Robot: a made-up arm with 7 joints.
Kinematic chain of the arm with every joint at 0, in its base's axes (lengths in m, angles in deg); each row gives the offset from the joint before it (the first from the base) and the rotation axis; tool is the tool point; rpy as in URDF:
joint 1: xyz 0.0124 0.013 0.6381 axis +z
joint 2: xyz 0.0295 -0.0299 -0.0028 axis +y
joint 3: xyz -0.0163 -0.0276 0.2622 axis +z
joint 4: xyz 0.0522 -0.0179 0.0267 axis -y
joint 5: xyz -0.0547 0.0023 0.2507 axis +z
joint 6: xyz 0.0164 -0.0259 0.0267 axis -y
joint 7: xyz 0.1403 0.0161 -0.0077 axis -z
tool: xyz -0.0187 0.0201 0.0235 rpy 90 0 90
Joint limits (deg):
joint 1: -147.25..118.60
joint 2: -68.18..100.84
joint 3: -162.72..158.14
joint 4: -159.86..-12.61
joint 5: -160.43..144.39
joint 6: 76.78..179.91
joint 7: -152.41..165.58
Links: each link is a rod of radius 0.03 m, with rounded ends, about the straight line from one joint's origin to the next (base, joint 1, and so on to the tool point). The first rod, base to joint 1, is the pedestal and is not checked.
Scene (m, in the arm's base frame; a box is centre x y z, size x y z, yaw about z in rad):
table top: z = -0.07
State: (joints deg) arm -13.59 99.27 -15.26 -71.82 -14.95 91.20 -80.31
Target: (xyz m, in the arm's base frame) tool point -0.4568 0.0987 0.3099
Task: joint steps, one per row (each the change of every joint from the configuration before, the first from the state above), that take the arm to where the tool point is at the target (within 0.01 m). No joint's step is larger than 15 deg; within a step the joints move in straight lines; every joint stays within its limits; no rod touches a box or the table.
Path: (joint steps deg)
1: -14.82 0.20 -3.59 -3.33 0.03 -0.88 -1.00
2: -14.82 0.19 -3.59 -3.33 0.03 -0.88 -1.01
3: -14.83 0.20 -3.60 -3.33 0.02 -0.89 -1.00
4: -14.82 0.20 -3.59 -3.32 0.03 -0.88 -1.01
5: -14.82 0.19 -3.59 -3.33 0.03 -0.88 -1.00
6: -14.82 0.20 -3.59 -3.33 0.03 -0.88 -1.01
7: -14.83 0.19 -3.59 -3.33 0.03 -0.88 -1.00
8: -14.82 0.20 -3.60 -3.33 0.03 -0.89 -1.01

